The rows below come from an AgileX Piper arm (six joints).
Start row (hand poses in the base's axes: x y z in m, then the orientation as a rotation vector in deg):
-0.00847 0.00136 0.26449 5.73 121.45 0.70
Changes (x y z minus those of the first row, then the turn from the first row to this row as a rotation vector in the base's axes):
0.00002 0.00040 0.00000 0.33 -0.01 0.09
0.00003 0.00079 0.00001 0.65 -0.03 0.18
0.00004 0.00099 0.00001 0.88 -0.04 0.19
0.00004 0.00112 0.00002 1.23 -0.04 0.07
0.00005 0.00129 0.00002 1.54 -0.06 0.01
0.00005 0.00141 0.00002 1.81 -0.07 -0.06
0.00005 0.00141 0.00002 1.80 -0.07 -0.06
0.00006 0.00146 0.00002 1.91 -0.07 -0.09
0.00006 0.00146 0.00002 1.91 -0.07 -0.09
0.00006 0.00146 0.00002 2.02 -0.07 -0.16
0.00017 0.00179 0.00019 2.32 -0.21 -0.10
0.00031 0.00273 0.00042 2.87 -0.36 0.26
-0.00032 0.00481 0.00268 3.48 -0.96 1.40
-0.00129 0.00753 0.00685 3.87 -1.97 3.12
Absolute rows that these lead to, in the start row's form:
-0.00845 0.00176 0.26449 5.83 121.45 1.10
-0.00844 0.00215 0.26450 5.92 121.44 1.50
-0.00843 0.00235 0.26450 6.05 121.43 1.75
-0.00843 0.00248 0.26451 6.39 121.42 2.05
-0.00842 0.00265 0.26451 6.63 121.40 2.34
-0.00842 0.00277 0.26451 6.87 121.39 2.59
-0.00842 0.00277 0.26451 6.86 121.39 2.58
-0.00841 0.00282 0.26451 6.96 121.39 2.67
-0.00841 0.00282 0.26451 6.96 121.39 2.67
-0.00841 0.00282 0.26451 7.10 121.38 2.75
-0.00830 0.00315 0.26468 7.21 121.25 3.11
-0.00816 0.00409 0.26491 7.15 121.11 3.91
-0.00879 0.00617 0.26717 6.29 120.56 5.25
-0.00976 0.00889 0.27134 4.67 119.60 6.71

